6 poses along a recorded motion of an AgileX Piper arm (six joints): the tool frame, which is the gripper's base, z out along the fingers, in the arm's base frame.
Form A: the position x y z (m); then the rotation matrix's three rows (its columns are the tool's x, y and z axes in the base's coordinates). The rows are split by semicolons.
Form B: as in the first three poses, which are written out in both.
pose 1, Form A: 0.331, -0.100, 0.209; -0.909, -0.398, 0.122; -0.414, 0.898, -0.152; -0.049, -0.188, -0.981
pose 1, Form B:
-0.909, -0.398, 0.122, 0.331
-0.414, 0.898, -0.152, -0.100
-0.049, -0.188, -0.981, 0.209
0, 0, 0, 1

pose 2, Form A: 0.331, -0.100, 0.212; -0.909, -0.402, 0.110; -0.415, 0.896, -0.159; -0.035, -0.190, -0.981
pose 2, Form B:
-0.909, -0.402, 0.110, 0.331
-0.415, 0.896, -0.159, -0.100
-0.035, -0.190, -0.981, 0.212
0, 0, 0, 1

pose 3, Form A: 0.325, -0.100, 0.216; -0.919, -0.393, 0.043; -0.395, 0.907, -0.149; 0.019, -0.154, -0.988
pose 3, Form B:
-0.919, -0.393, 0.043, 0.325
-0.395, 0.907, -0.149, -0.100
0.019, -0.154, -0.988, 0.216
0, 0, 0, 1

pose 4, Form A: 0.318, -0.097, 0.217; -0.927, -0.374, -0.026; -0.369, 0.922, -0.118; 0.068, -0.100, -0.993
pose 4, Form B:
-0.927, -0.374, -0.026, 0.318
-0.369, 0.922, -0.118, -0.097
0.068, -0.100, -0.993, 0.217
0, 0, 0, 1

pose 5, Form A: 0.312, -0.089, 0.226; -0.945, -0.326, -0.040; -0.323, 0.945, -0.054; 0.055, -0.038, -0.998
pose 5, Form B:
-0.945, -0.326, -0.040, 0.312
-0.323, 0.945, -0.054, -0.089
0.055, -0.038, -0.998, 0.226
0, 0, 0, 1

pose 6, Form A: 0.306, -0.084, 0.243; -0.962, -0.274, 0.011; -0.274, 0.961, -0.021; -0.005, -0.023, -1.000
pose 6, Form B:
-0.962, -0.274, 0.011, 0.306
-0.274, 0.961, -0.021, -0.084
-0.005, -0.023, -1.000, 0.243
0, 0, 0, 1

